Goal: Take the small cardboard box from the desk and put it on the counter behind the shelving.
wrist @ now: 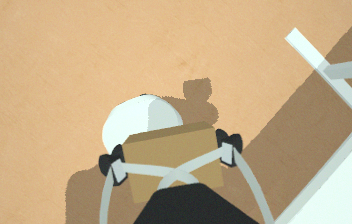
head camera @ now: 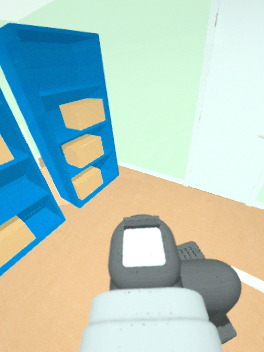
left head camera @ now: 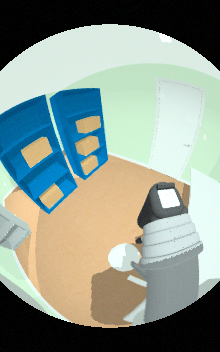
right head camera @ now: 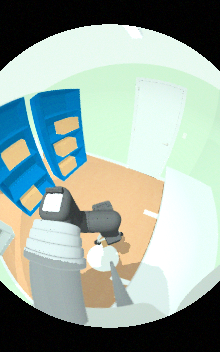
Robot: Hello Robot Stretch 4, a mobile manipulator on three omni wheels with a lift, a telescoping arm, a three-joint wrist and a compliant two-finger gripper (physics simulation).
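Pixels of known places: gripper, fingertip midpoint: [wrist: 171, 149]; robot's base, origin of the base link: [wrist: 146, 130] [left head camera: 123, 256] [right head camera: 103, 256].
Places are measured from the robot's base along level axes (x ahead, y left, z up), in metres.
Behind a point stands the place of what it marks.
Note:
My gripper [wrist: 171, 149] {x 0.161, y -0.087, z 0.990 m} [right head camera: 108, 240] {x 0.161, y -0.087, z 0.990 m} is shut on the small cardboard box [wrist: 167, 145] {x 0.176, y -0.080, z 1.037 m}, with one dark fingertip pad at each side of it. The box is held up above the floor, slightly tilted in the wrist view. In the right head view the arm and wrist hide most of it. A white table top, which looks like the desk [left head camera: 206, 227] {x 0.101, y -0.625, z 0.922 m} [right head camera: 192, 225] {x 0.080, y -0.750, z 0.922 m} [wrist: 327, 202] {x 0.077, y -0.363, z 0.922 m}, is at the right. Two blue shelving units stand at the left, the right one [head camera: 75, 55] {x 2.510, y 0.683, z 1.724 m} [left head camera: 80, 104] {x 2.403, y 0.809, z 1.560 m} [right head camera: 59, 102] {x 2.395, y 0.815, z 1.633 m} beside the left one [head camera: 22, 192] {x 1.339, y 1.281, z 0.506 m} [left head camera: 25, 117] {x 1.381, y 1.504, z 1.683 m}. I cannot identify the counter in these views.
Larger cardboard boxes [head camera: 82, 115] [left head camera: 37, 151] sit on the blue shelves. A low grey shelf unit shows in part at the left edge of the left head view. A white door [head camera: 232, 100] {x 1.735, y -0.999, z 1.201 m} [left head camera: 177, 125] {x 1.668, y -1.099, z 1.199 m} [right head camera: 156, 125] {x 1.657, y -1.113, z 1.187 m} is in the far wall. A white round part [wrist: 130, 120] {x 0.076, y 0.072, z 0.186 m} lies below the held box.

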